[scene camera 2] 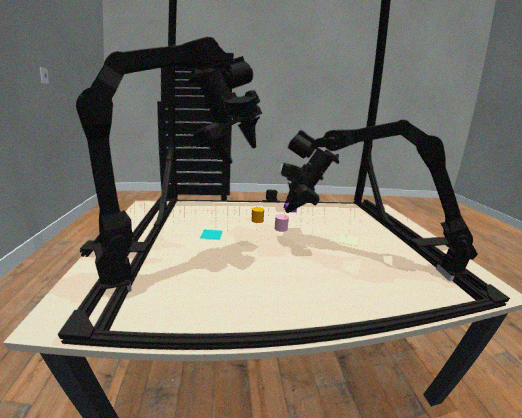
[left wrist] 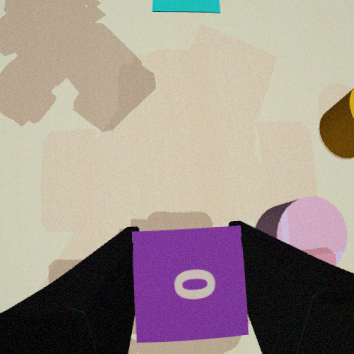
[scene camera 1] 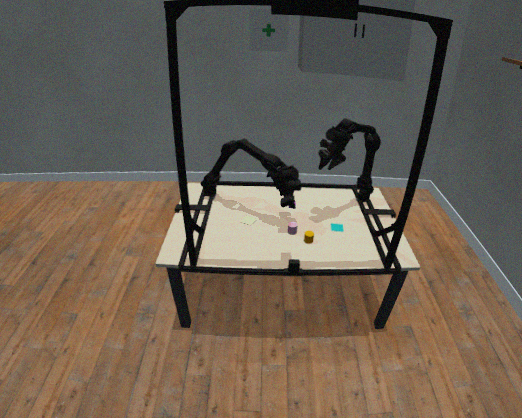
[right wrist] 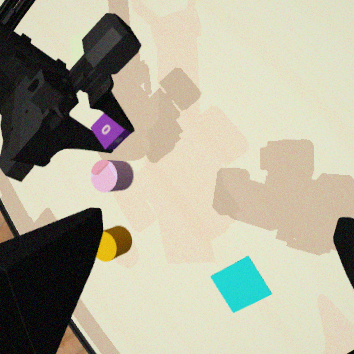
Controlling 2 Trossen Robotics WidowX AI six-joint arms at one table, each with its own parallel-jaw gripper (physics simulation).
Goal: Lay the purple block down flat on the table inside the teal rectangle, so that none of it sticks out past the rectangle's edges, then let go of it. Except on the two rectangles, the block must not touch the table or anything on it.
Labels:
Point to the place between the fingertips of the right gripper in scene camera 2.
At 243, 155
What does the pink cylinder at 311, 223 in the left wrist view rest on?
The table.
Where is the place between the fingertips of the left gripper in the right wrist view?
121, 139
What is the left gripper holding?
A purple block.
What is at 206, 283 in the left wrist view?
A purple block.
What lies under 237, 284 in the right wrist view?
A teal rectangle.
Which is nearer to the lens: the purple block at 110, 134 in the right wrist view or the orange cylinder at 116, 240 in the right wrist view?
The purple block.

